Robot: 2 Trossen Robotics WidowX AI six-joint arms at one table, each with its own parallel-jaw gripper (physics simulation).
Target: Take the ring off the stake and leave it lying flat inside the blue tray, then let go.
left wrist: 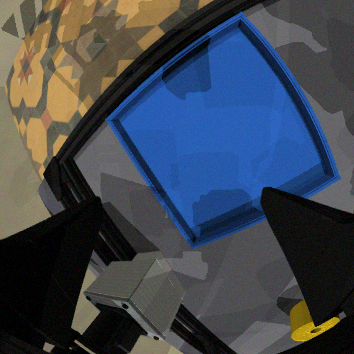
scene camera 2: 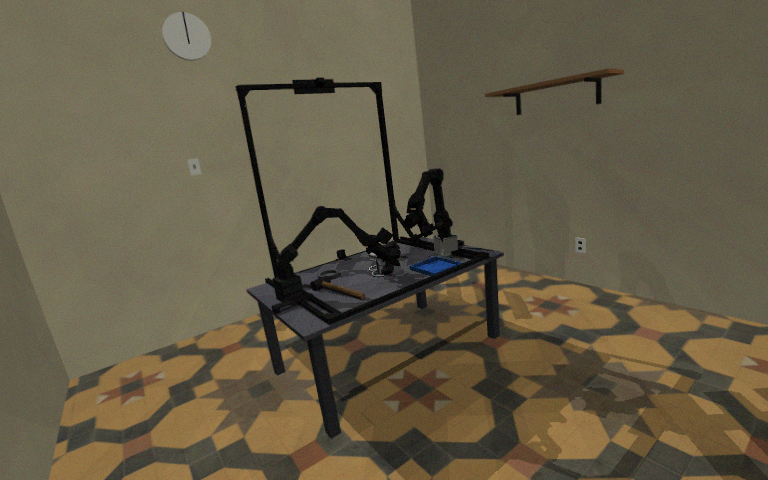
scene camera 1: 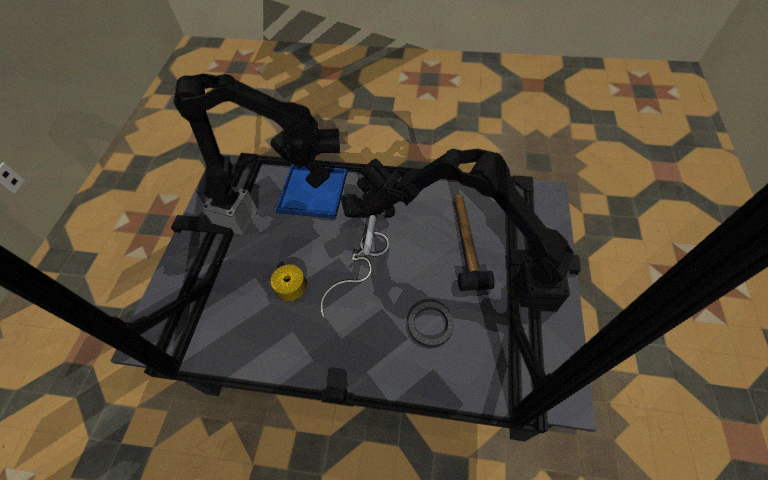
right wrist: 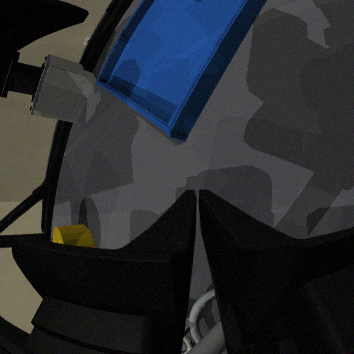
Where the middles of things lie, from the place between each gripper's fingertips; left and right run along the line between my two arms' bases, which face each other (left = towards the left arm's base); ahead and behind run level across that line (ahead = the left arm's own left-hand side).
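Labels:
Left gripper: 100 mm above blue tray (scene camera 1: 298, 197), 10 mm short of it, 20 mm to the left of it. From my left hand: hammer (scene camera 1: 473, 280) 90 mm below, 40 mm behind, 550 mm to the right; yellow spool (left wrist: 301, 325) 90 mm below, 330 mm behind, 90 mm to the right.
Right gripper: 3 cm above blue tray, 8 cm short of it, 17 cm to the right of it. From my right hand: hammer 2 cm below, 3 cm ahead, 37 cm to the right; yellow spool 2 cm below, 26 cm behind, 10 cm to the left.

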